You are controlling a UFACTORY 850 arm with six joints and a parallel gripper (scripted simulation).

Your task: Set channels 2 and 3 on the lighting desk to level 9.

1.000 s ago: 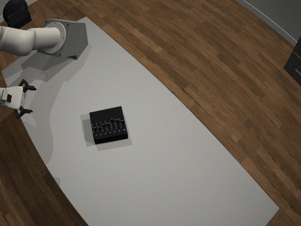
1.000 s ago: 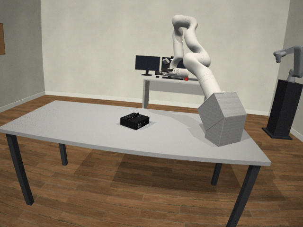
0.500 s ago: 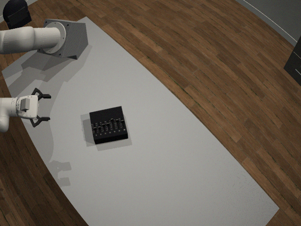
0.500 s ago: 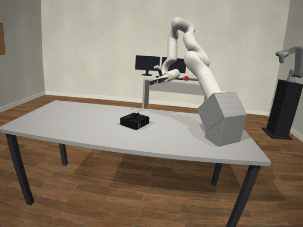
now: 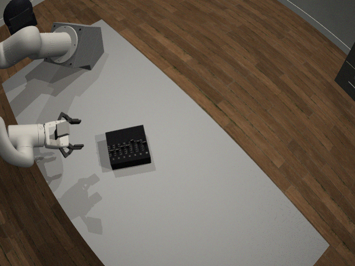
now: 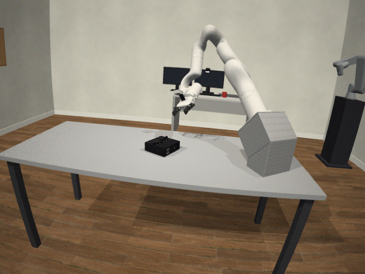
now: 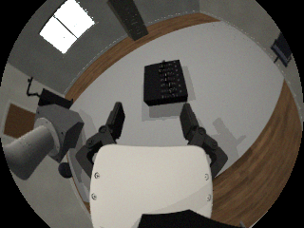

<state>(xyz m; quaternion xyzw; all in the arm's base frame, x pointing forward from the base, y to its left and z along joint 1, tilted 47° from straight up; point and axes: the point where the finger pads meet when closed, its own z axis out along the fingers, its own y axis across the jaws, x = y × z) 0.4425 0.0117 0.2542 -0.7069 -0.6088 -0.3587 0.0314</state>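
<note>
The fader cap is 70 mm ahead of my hand, 110 mm to the left of it and 140 mm below it.
</note>
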